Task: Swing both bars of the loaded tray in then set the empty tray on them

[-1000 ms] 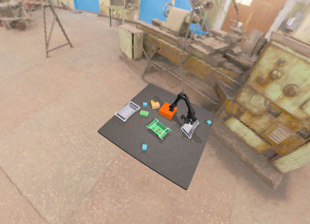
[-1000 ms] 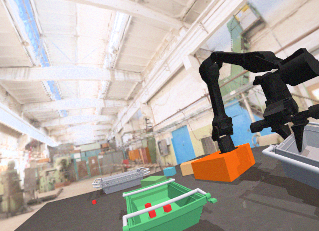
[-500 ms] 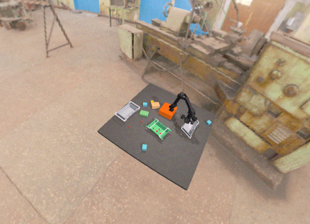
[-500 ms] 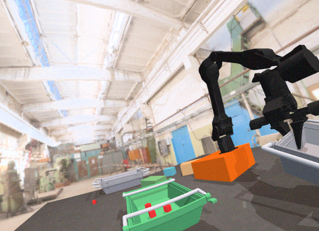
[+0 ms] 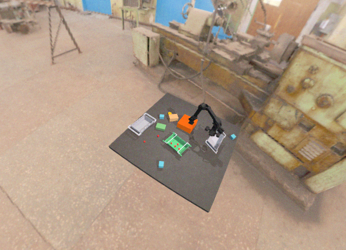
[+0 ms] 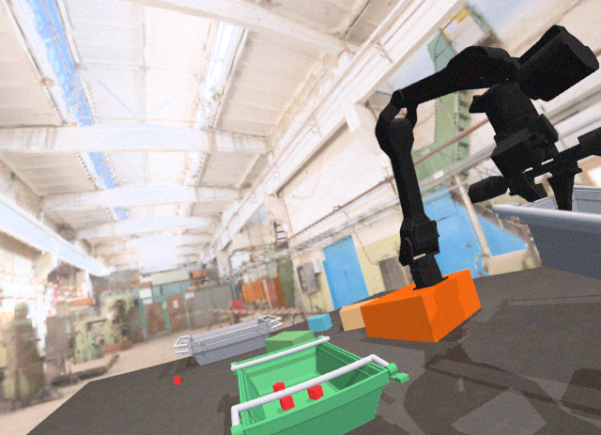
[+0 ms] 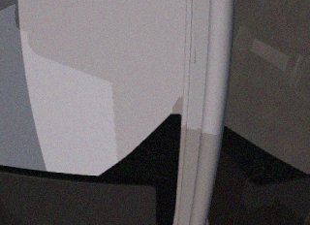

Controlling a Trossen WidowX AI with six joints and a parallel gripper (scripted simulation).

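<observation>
My gripper tip is 70 mm to the right of the grey tray. Round my gripper tip: tan block (60 mm behind, 570 mm to the right, 120 mm below); then green block (180 mm ahead, 600 mm to the right, 130 mm below).
</observation>
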